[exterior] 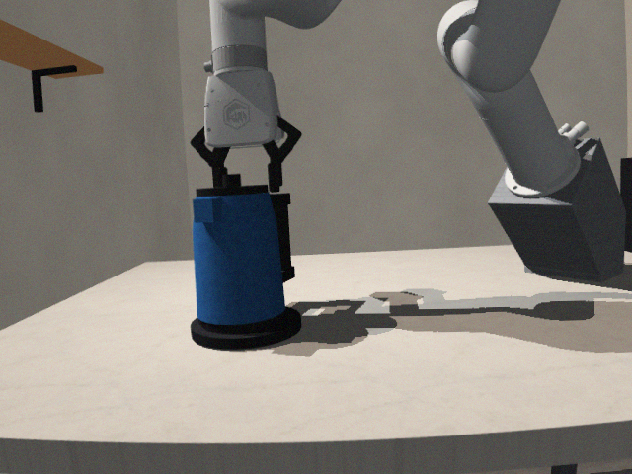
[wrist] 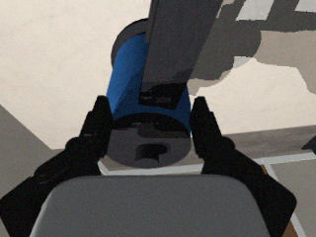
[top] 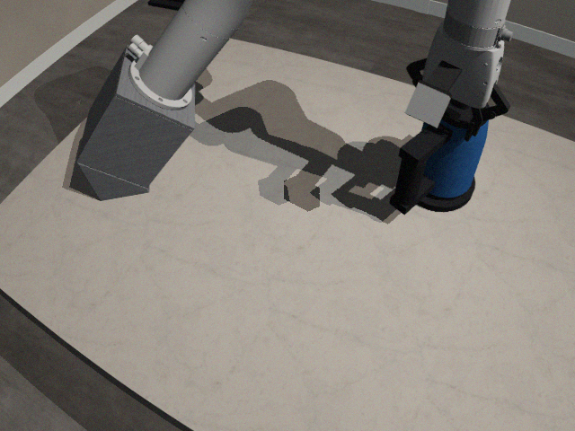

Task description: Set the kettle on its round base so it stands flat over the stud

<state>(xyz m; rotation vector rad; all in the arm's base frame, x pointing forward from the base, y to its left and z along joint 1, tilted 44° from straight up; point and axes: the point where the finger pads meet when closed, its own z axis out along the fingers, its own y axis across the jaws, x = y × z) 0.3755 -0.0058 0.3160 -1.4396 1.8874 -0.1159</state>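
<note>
The blue kettle is 20 mm to the left of my hand and 90 mm below it. The rest, counted from my hand: round black base 50 mm to the left, 190 mm below.
</note>
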